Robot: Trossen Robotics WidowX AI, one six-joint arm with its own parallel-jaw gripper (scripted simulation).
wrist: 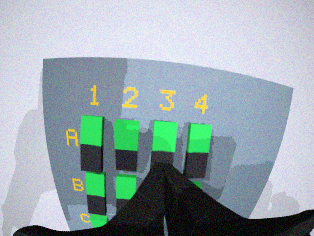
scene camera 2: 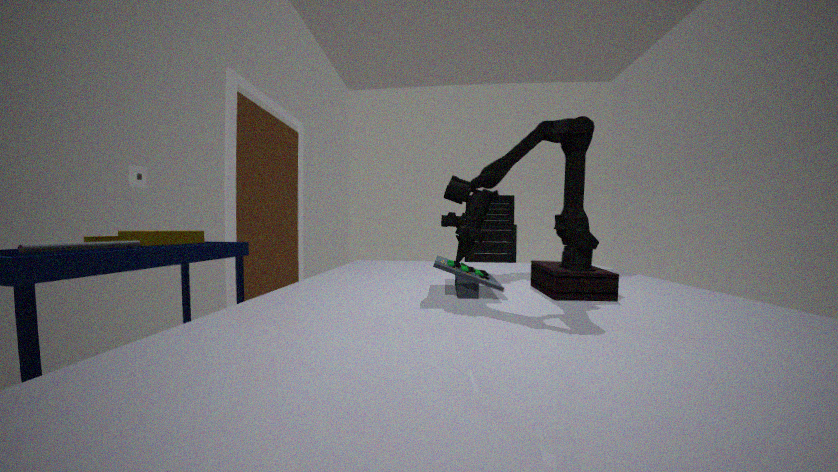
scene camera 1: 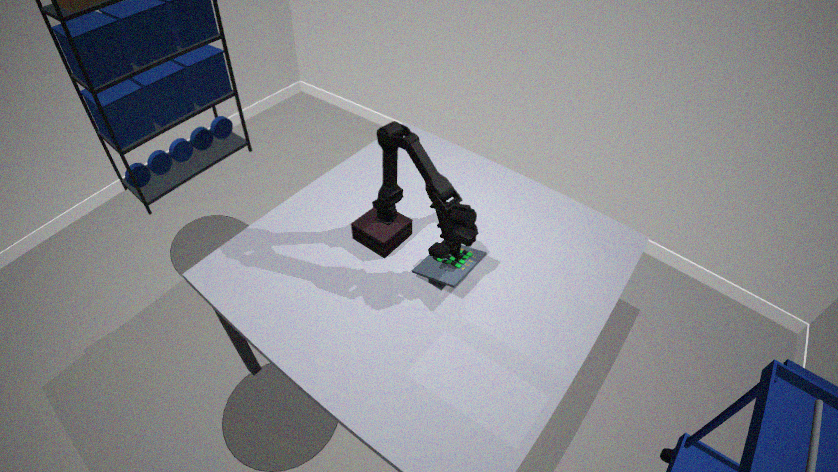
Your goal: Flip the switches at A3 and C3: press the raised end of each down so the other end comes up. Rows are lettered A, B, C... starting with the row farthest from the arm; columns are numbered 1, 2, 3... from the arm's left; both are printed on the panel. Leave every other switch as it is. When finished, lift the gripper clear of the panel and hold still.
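Note:
My gripper [scene camera 2: 457,261] is visible in the wrist view [wrist: 160,169] too, and also in scene camera 1 [scene camera 1: 457,258]. The gripper is shut and holds nothing. I can see a switch [wrist: 164,134] as well.

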